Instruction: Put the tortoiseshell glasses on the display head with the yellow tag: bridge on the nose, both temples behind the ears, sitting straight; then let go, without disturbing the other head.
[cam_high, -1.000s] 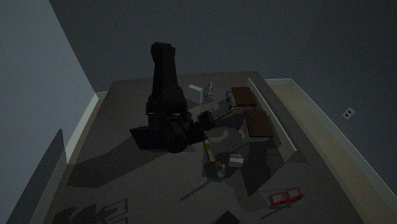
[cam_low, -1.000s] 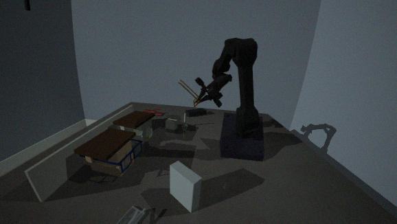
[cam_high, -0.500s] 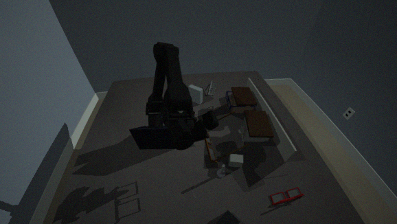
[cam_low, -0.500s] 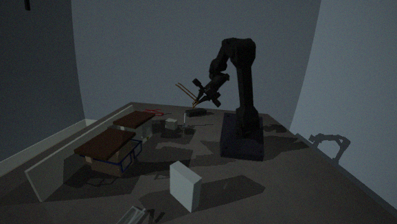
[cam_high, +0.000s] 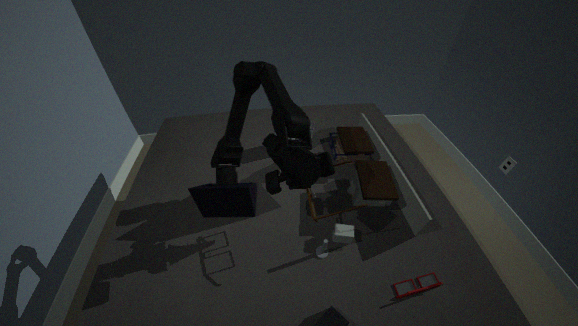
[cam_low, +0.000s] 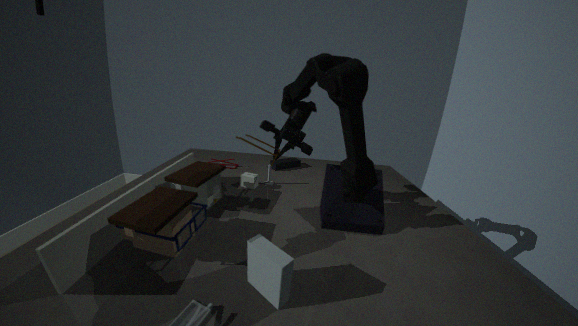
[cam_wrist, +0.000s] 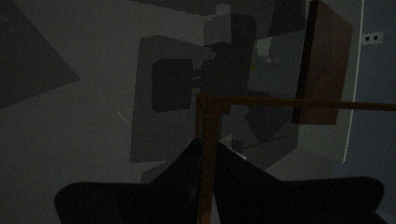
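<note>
My gripper tip is now 23 cm short of the white head, 10 cm above it and 5 cm to the right of it. The rest, counted from my gripper tip: white peg stand (14 cm to the right, 13 cm below, 3 cm ahead); then tan head (27 cm to the left, 23 cm ahead, 10 cm below); then small white cube (13 cm below, 10 cm to the right, 10 cm ahead).
</note>
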